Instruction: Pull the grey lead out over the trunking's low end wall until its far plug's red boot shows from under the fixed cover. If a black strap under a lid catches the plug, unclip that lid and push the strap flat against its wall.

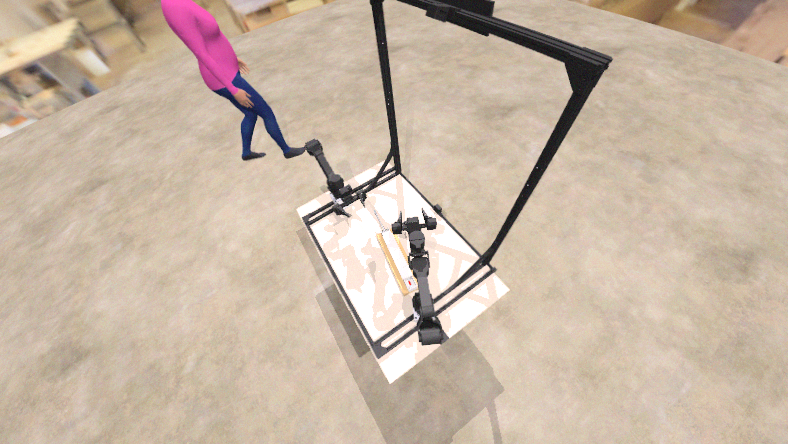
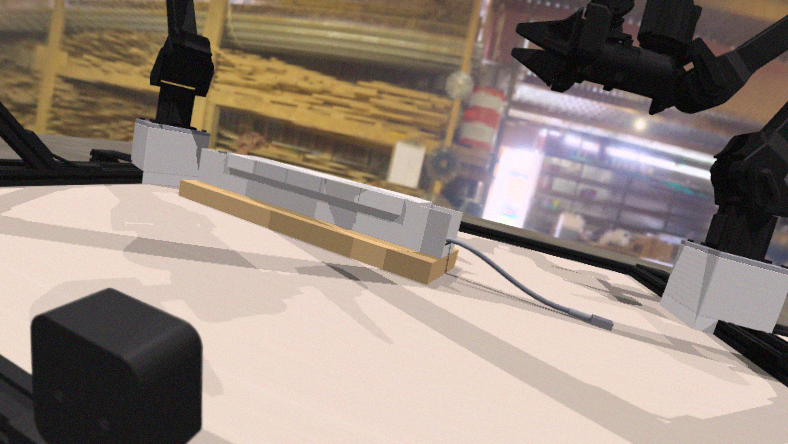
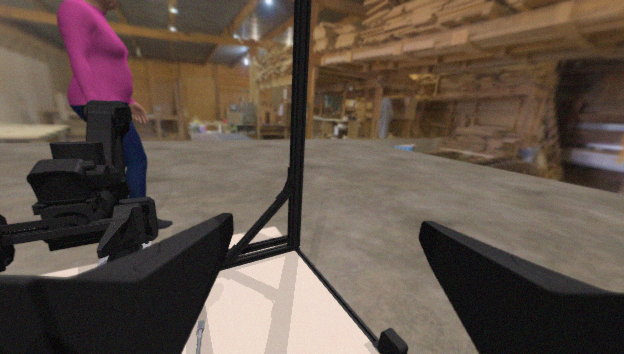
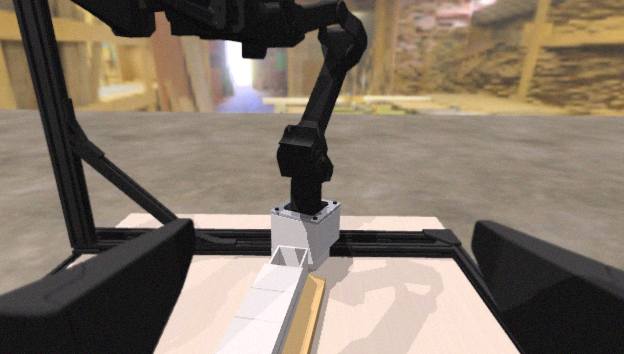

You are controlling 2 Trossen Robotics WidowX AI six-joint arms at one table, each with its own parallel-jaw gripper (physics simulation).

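Frame: origin at the left arm's base, x ahead, y left, z up, level; metres.
Seen in the pictures: left gripper, fingertip midpoint: (image 1: 411,209) (image 3: 328,225); right gripper, fingertip midpoint: (image 1: 357,212) (image 2: 513,40) (image 3: 37,266) (image 4: 334,232); left arm's base, link origin: (image 2: 172,125) (image 4: 306,206); right arm's base, link origin: (image 2: 734,253) (image 3: 125,255).
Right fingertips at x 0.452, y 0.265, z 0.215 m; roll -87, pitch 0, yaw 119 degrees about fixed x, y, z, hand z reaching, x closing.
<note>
Offsets run from my right fingertips to a thing's top centre. "spot": to the spot under its first point.
The white trunking (image 1: 395,254) (image 2: 410,234) (image 4: 256,304) lies along a tan wooden base (image 2: 308,233) (image 4: 311,310), with its lids flush on top. The grey lead @[spot: 0.055 m right, 0.190 m ahead, 0.306 m down] (image 1: 376,212) (image 2: 518,284) leaves its end nearer the right arm and slopes to the table, ending in a grey plug @[0.046 m right, 0.208 m ahead, 0.304 m down] (image 2: 601,322) (image 3: 200,326). A small red spot @[spot: 0.213 m right, 0.300 m back, 0.278 m down] (image 1: 409,282) shows in the trunking's opposite end; what it is cannot be told. No black strap shows. My left gripper (image 1: 412,212) (image 3: 328,225) is open and empty, above and beside the trunking. My right gripper (image 1: 356,209) (image 2: 515,38) is open and empty, high beyond the lead's end.
A black frame (image 1: 390,99) (image 3: 299,125) rises from the table's edge. Each arm stands on a pale base block (image 2: 727,286) (image 4: 295,232) at an end of the table. A black box (image 2: 115,358) stands at the near edge. A person in pink (image 1: 204,46) (image 3: 97,55) stands on the floor.
</note>
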